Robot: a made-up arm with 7 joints. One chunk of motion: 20 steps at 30 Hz.
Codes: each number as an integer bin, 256 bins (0 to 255) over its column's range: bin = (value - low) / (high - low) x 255, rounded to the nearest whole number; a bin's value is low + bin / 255 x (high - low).
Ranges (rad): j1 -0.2..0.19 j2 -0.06..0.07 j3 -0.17..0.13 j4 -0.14..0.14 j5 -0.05..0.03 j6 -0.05..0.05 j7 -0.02..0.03
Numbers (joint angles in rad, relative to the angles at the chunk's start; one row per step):
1: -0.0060 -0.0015 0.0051 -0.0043 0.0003 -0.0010 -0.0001
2: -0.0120 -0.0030 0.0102 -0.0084 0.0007 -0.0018 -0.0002
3: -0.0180 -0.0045 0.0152 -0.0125 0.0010 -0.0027 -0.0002
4: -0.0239 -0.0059 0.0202 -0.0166 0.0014 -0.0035 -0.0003
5: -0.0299 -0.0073 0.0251 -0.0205 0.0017 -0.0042 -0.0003
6: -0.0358 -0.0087 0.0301 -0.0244 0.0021 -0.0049 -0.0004
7: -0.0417 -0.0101 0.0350 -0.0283 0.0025 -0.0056 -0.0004
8: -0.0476 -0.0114 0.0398 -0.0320 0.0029 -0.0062 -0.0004
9: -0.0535 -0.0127 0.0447 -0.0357 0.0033 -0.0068 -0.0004
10: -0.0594 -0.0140 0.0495 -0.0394 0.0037 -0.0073 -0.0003
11: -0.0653 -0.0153 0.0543 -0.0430 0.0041 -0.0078 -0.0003
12: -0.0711 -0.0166 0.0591 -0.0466 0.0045 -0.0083 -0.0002
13: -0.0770 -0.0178 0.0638 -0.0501 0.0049 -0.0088 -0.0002
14: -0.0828 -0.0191 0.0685 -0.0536 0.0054 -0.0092 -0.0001
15: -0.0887 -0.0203 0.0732 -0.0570 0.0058 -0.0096 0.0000
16: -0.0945 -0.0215 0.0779 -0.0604 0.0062 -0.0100 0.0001
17: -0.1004 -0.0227 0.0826 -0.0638 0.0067 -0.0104 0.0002
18: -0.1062 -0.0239 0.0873 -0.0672 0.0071 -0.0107 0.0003
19: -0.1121 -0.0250 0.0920 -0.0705 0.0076 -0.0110 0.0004
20: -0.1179 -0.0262 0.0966 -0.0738 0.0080 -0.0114 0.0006
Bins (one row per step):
1: 127 115 149 124 160 125 101
2: 123 112 153 120 162 123 101
3: 119 109 157 116 163 121 101
4: 115 106 162 112 164 119 100
5: 111 103 166 109 165 117 100
6: 107 101 170 105 166 115 100
7: 104 98 174 102 167 113 100
8: 100 95 178 98 169 112 100
9: 96 93 182 95 170 110 100
10: 92 90 187 92 171 109 100
11: 88 88 191 88 172 108 100
12: 84 85 195 85 174 106 101
13: 80 83 199 82 175 105 101
14: 77 80 203 79 177 104 101
15: 73 78 207 76 178 103 102
16: 69 76 211 72 179 102 103
17: 65 73 215 69 181 101 103
18: 61 71 219 66 182 100 104
19: 57 69 223 63 184 99 104
20: 54 66 227 60 185 98 105

